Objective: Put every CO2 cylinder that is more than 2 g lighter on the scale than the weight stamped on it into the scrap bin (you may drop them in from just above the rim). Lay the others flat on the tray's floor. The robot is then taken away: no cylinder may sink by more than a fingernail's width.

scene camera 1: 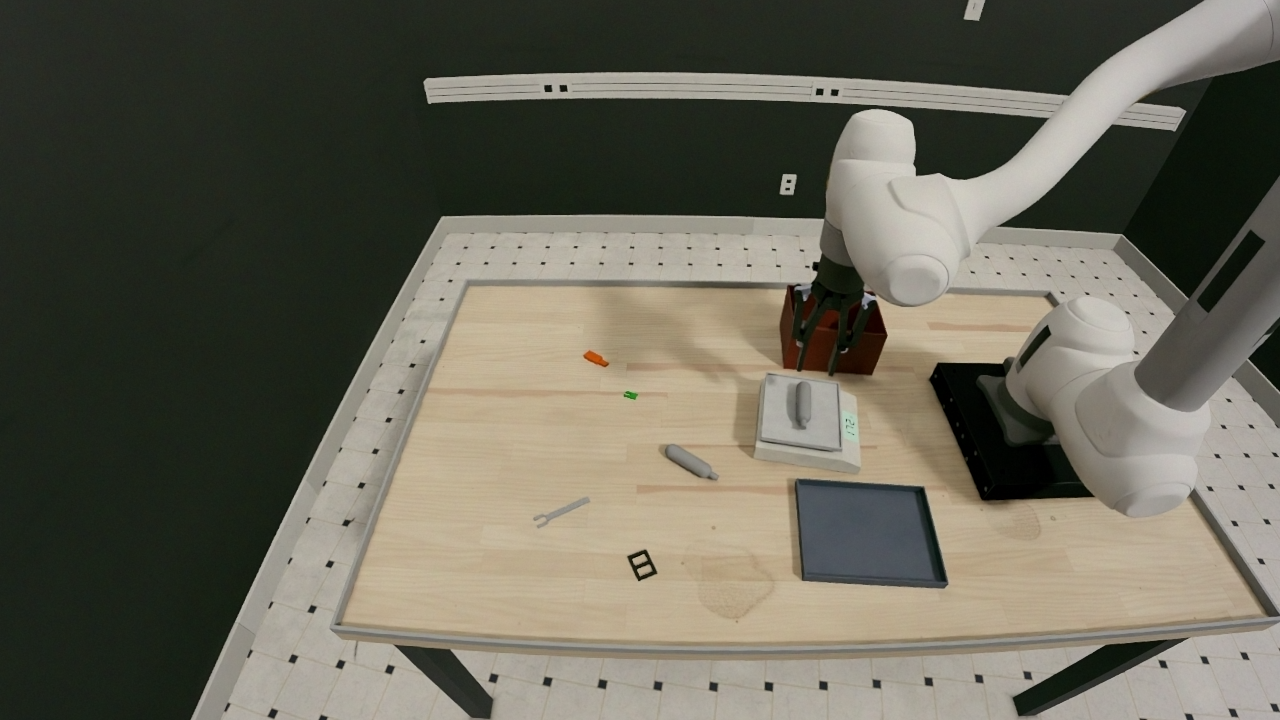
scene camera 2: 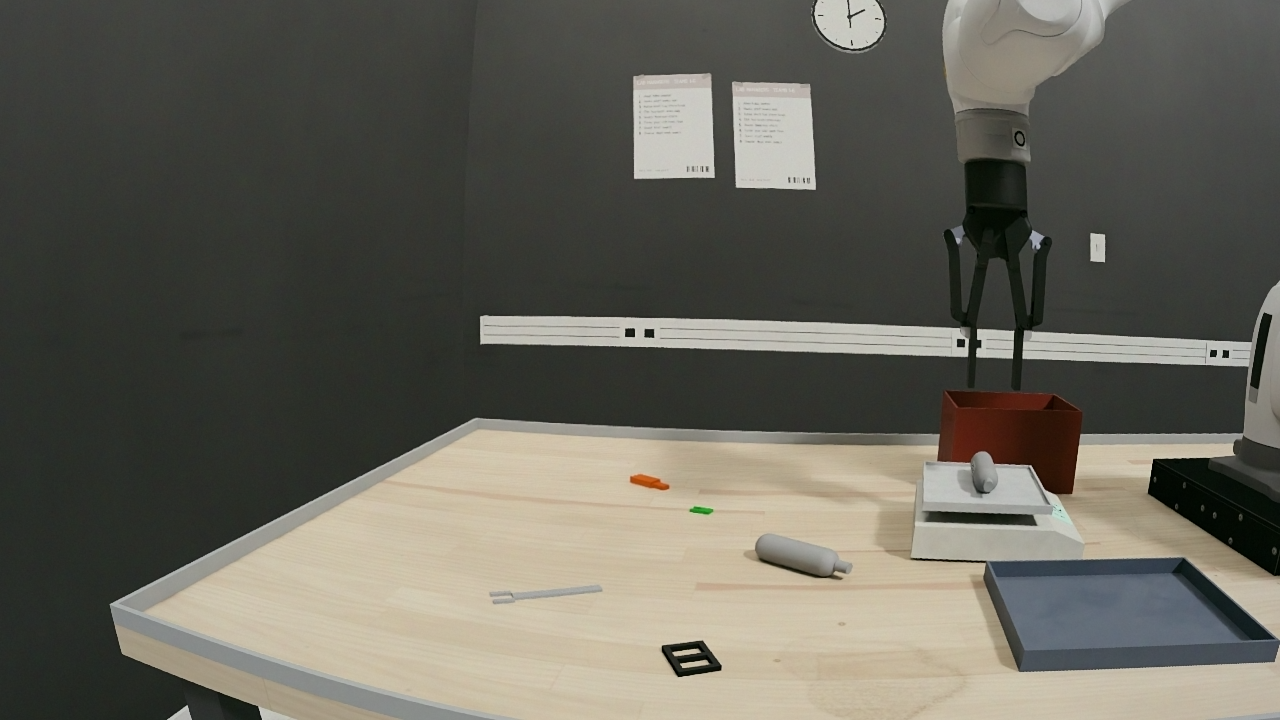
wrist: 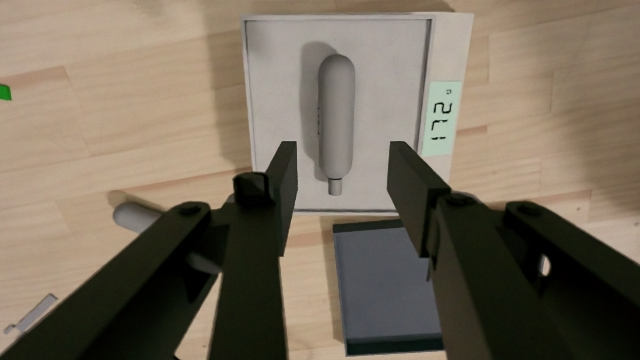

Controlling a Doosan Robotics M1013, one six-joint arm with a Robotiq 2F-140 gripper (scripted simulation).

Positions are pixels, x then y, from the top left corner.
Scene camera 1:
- gripper: 814,368
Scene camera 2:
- gripper: 993,387
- grey wrench: 592,588
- red scrap bin: 1047,438
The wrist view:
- gripper: 342,165
